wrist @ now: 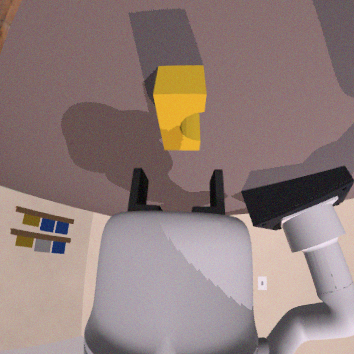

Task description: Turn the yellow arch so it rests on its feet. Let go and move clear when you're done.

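The yellow arch (172, 110) lies on its side in the upper middle of the wrist view, one broad arch-shaped face upward. Its cut-out opens toward the right of the picture, and one end faces the top of the picture. My gripper (178, 172) is open, its two black fingers wide apart with no object between them. The arch is beyond the fingertips in the picture, roughly in line with the gap and apart from both fingers. The height of the fingers above the surface is hard to tell.
The robot's black base plate (295, 196) and white lower arm (327, 270) are at the right. The mauve surface (260, 75) carries shadows. Wall shelves (45, 215) with yellow, blue and grey boxes are at the lower left. Wood shows at the top left corner.
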